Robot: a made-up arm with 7 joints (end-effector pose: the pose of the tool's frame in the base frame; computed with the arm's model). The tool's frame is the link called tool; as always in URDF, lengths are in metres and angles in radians.
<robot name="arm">
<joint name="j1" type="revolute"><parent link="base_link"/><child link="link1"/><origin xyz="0.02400 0.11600 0.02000" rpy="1.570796 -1.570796 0.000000"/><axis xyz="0 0 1"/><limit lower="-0.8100" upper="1.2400" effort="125" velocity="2.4"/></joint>
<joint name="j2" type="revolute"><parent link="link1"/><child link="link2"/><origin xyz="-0.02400 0.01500 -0.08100" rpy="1.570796 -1.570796 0.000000"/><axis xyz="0 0 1"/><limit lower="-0.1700" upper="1.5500" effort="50" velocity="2.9"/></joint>
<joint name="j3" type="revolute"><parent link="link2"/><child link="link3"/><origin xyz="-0.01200 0.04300 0.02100" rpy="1.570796 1.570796 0.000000"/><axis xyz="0 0 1"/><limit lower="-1.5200" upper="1.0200" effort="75" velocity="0.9"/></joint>
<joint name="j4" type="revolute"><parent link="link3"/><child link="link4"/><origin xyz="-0.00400 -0.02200 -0.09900" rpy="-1.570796 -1.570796 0.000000"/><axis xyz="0 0 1"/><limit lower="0.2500" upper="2.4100" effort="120" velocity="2.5"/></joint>
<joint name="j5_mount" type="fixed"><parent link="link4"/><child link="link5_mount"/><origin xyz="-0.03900 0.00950 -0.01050"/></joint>
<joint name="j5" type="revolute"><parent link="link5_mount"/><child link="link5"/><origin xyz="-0.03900 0.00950 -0.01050" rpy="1.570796 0.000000 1.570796"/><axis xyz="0 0 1"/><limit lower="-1.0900" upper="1.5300" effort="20" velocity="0.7"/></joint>
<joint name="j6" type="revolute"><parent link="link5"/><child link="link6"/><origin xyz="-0.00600 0.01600 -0.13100" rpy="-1.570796 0.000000 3.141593"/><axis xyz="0 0 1"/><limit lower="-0.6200" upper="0.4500" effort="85" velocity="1"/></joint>
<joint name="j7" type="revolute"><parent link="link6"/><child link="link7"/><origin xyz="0.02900 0.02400 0.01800" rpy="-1.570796 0.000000 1.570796"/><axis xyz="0 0 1"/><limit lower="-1.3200" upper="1.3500" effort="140" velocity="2.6"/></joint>
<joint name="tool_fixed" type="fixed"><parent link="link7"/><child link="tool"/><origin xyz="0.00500 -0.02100 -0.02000" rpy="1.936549 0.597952 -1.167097"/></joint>
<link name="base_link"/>
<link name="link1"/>
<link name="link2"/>
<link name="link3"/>
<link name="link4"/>
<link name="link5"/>
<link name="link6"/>
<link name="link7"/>
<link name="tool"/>
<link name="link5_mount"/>
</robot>
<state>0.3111 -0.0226 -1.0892 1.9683 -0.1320 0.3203 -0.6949</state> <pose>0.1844 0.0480 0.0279 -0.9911 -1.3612 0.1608</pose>
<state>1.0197 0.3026 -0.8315 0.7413 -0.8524 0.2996 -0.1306</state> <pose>0.4030 0.1795 -0.0322 0.8122 -1.3031 -0.3409</pose>
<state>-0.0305 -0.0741 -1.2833 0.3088 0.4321 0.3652 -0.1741</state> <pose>0.1221 0.1187 -0.3797 0.1397 0.3806 0.0289</pose>
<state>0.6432 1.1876 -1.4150 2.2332 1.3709 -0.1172 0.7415</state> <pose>0.2531 0.1374 -0.0498 -1.5591 0.2464 -0.4811</pose>
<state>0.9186 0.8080 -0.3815 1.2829 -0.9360 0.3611 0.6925</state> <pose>0.3483 0.2984 0.0965 0.8605 -0.8837 -0.0666</pose>
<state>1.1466 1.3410 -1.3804 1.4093 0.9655 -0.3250 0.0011</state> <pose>0.3106 0.3303 0.0582 -0.3868 -1.2003 0.1215</pose>
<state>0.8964 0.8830 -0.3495 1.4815 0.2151 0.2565 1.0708</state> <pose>0.3041 0.2937 0.1541 -0.3570 -0.7867 -0.5040</pose>
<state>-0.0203 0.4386 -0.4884 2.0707 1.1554 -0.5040 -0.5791</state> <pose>0.2428 0.2372 -0.0565 -1.6247 -0.8481 1.2400</pose>
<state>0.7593 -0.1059 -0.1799 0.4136 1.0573 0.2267 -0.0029</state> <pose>0.3847 0.2467 -0.1989 -1.2088 -0.0928 1.2403</pose>
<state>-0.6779 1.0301 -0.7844 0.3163 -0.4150 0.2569 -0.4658</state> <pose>-0.0353 0.4867 -0.2393 1.2820 0.4365 -0.7521</pose>
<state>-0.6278 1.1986 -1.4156 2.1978 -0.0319 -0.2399 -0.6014</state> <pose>0.0166 0.1360 -0.1473 -0.7928 -0.1590 -0.0684</pose>
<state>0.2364 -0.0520 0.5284 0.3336 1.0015 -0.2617 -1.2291</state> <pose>0.1257 0.3098 -0.3294 0.6253 0.1823 2.7533</pose>
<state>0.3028 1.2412 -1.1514 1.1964 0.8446 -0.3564 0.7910</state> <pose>0.2766 0.3486 -0.1493 -0.5954 -0.0671 -0.1873</pose>
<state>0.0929 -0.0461 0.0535 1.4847 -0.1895 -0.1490 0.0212</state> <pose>0.2770 0.2705 -0.1035 -0.6171 -1.2727 0.5293</pose>
